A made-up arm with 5 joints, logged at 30 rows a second.
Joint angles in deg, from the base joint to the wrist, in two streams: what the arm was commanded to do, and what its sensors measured. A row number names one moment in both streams.
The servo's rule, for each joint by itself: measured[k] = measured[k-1] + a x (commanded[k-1-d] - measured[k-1]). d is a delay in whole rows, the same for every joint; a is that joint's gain. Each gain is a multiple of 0.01, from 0.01 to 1. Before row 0 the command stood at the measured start. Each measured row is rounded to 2 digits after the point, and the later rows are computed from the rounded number. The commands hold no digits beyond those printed.
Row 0, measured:
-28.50, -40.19, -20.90, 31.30, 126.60
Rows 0 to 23, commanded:
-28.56, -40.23, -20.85, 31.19, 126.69
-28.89, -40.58, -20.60, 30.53, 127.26
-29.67, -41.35, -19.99, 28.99, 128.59
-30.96, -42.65, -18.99, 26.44, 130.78
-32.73, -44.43, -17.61, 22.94, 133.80
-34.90, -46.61, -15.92, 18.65, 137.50
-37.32, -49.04, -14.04, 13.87, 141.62
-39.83, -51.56, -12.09, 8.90, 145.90
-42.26, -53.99, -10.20, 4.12, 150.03
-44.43, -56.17, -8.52, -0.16, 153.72
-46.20, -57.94, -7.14, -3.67, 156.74
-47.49, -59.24, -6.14, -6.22, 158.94
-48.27, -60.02, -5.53, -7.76, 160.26
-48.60, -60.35, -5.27, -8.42, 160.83
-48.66, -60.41, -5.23, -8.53, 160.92
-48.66, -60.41, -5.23, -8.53, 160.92
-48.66, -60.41, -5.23, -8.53, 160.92
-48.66, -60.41, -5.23, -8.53, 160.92
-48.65, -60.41, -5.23, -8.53, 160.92
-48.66, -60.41, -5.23, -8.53, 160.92
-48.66, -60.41, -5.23, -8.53, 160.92
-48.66, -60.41, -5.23, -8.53, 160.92
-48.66, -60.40, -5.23, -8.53, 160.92
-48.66, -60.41, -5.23, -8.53, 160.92
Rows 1 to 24, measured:
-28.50, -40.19, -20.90, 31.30, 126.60
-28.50, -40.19, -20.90, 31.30, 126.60
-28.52, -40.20, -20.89, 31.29, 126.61
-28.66, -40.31, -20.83, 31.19, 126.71
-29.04, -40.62, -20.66, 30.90, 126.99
-29.77, -41.23, -20.33, 30.32, 127.56
-30.89, -42.19, -19.79, 29.36, 128.50
-32.41, -43.52, -19.02, 27.97, 129.85
-34.28, -45.18, -18.02, 26.14, 131.62
-36.39, -47.09, -16.83, 23.90, 133.76
-38.62, -49.16, -15.50, 21.33, 136.20
-40.83, -51.26, -14.10, 18.54, 138.83
-42.87, -53.26, -12.71, 15.65, 141.52
-44.63, -55.05, -11.40, 12.81, 144.13
-46.01, -56.54, -10.23, 10.14, 146.55
-46.99, -57.68, -9.24, 7.73, 148.69
-47.62, -58.50, -8.44, 5.62, 150.52
-48.02, -59.07, -7.80, 3.78, 152.08
-48.26, -59.47, -7.29, 2.18, 153.41
-48.41, -59.75, -6.88, 0.79, 154.54
-48.50, -59.95, -6.55, -0.42, 155.50
-48.56, -60.09, -6.29, -1.47, 156.31
-48.60, -60.19, -6.08, -2.39, 157.00
-48.62, -60.26, -5.91, -3.19, 157.59
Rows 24 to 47, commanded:
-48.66, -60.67, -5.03, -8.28, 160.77
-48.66, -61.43, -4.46, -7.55, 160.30
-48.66, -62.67, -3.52, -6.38, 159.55
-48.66, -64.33, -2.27, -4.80, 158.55
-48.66, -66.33, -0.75, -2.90, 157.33
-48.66, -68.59, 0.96, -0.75, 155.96
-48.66, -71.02, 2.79, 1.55, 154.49
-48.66, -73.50, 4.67, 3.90, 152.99
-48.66, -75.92, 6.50, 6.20, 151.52
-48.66, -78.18, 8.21, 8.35, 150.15
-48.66, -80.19, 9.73, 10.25, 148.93
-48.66, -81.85, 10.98, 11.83, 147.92
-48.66, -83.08, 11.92, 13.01, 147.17
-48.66, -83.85, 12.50, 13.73, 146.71
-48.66, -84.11, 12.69, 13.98, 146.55
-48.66, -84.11, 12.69, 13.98, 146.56
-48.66, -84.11, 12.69, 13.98, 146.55
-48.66, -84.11, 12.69, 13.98, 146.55
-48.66, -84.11, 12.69, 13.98, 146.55
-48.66, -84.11, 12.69, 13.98, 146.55
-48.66, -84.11, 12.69, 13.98, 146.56
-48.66, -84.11, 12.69, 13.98, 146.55
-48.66, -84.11, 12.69, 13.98, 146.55
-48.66, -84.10, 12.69, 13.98, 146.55
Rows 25 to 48, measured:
-48.64, -60.30, -5.77, -3.88, 158.09
-48.65, -60.33, -5.66, -4.48, 158.51
-48.65, -60.43, -5.53, -4.97, 158.85
-48.65, -60.73, -5.32, -5.31, 159.07
-48.65, -61.31, -4.96, -5.45, 159.14
-48.65, -62.22, -4.42, -5.37, 159.05
-48.65, -63.45, -3.69, -5.05, 158.79
-48.65, -64.99, -2.76, -4.49, 158.37
-48.65, -66.80, -1.65, -3.70, 157.79
-48.65, -68.81, -0.39, -2.71, 157.07
-48.65, -70.94, 0.99, -1.55, 156.24
-48.65, -73.11, 2.43, -0.26, 155.33
-48.65, -75.23, 3.89, 1.11, 154.37
-48.65, -77.22, 5.31, 2.50, 153.40
-48.65, -78.98, 6.63, 3.87, 152.47
-48.65, -80.44, 7.80, 5.15, 151.61
-48.65, -81.54, 8.78, 6.30, 150.85
-48.65, -82.31, 9.56, 7.30, 150.21
-48.65, -82.85, 10.19, 8.17, 149.66
-48.65, -83.23, 10.69, 8.93, 149.19
-48.65, -83.49, 11.09, 9.59, 148.79
-48.65, -83.68, 11.41, 10.16, 148.45
-48.65, -83.81, 11.67, 10.66, 148.17
-48.65, -83.90, 11.87, 11.09, 147.93

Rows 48 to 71, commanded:
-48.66, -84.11, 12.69, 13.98, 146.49
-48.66, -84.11, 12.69, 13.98, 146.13
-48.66, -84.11, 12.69, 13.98, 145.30
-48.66, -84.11, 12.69, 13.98, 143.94
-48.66, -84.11, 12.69, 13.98, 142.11
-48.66, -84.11, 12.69, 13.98, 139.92
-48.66, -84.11, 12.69, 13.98, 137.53
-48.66, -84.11, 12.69, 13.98, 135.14
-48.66, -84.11, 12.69, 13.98, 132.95
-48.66, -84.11, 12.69, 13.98, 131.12
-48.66, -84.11, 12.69, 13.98, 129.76
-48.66, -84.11, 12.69, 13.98, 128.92
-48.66, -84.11, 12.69, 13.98, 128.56
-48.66, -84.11, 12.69, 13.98, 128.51
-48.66, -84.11, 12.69, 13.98, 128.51
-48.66, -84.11, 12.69, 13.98, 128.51
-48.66, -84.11, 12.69, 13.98, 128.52
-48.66, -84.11, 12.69, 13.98, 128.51
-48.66, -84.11, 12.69, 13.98, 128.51
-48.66, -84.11, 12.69, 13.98, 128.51
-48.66, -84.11, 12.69, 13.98, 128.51
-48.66, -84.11, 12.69, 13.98, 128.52
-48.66, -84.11, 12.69, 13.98, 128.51
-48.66, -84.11, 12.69, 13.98, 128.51
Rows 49 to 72, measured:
-48.65, -83.96, 12.03, 11.47, 147.72
-48.65, -84.00, 12.16, 11.80, 147.54
-48.65, -84.03, 12.27, 12.08, 147.38
-48.65, -84.05, 12.35, 12.33, 147.19
-48.65, -84.07, 12.42, 12.54, 146.91
-48.65, -84.08, 12.47, 12.73, 146.46
-48.65, -84.09, 12.51, 12.89, 145.81
-48.65, -84.10, 12.55, 13.03, 144.93
-48.65, -84.10, 12.58, 13.15, 143.82
-48.65, -84.10, 12.60, 13.26, 142.52
-48.65, -84.10, 12.62, 13.35, 141.08
-48.65, -84.10, 12.63, 13.43, 139.59
-48.65, -84.10, 12.64, 13.50, 138.12
-48.65, -84.10, 12.65, 13.56, 136.74
-48.65, -84.10, 12.66, 13.61, 135.51
-48.65, -84.10, 12.67, 13.66, 134.46
-48.65, -84.10, 12.67, 13.70, 133.57
-48.65, -84.10, 12.67, 13.74, 132.81
-48.65, -84.10, 12.67, 13.77, 132.17
-48.65, -84.10, 12.67, 13.80, 131.62
-48.65, -84.10, 12.67, 13.82, 131.15
-48.65, -84.10, 12.67, 13.84, 130.75
-48.65, -84.10, 12.67, 13.86, 130.41
-48.65, -84.10, 12.67, 13.88, 130.13

